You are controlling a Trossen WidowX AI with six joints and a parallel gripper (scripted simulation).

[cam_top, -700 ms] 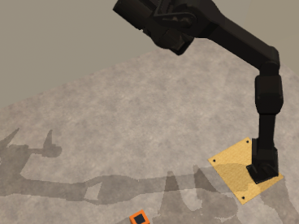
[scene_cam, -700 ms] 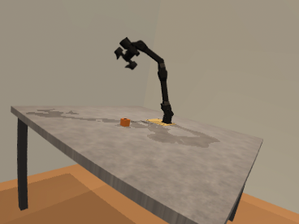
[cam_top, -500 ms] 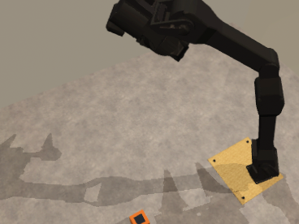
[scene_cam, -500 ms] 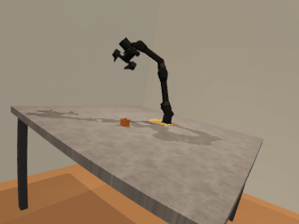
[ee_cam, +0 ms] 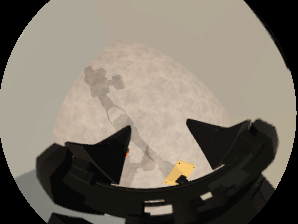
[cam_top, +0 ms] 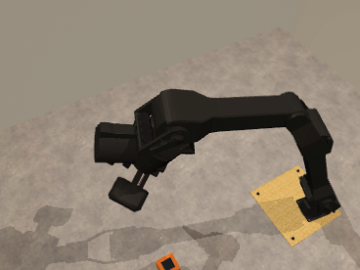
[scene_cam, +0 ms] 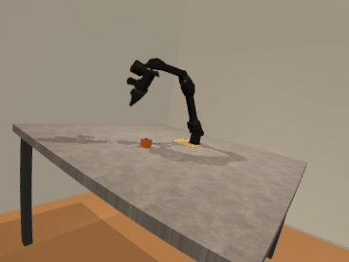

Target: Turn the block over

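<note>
The orange block lies 10 mm behind my gripper tip, 160 mm to the left of it and 170 mm below it.
</note>
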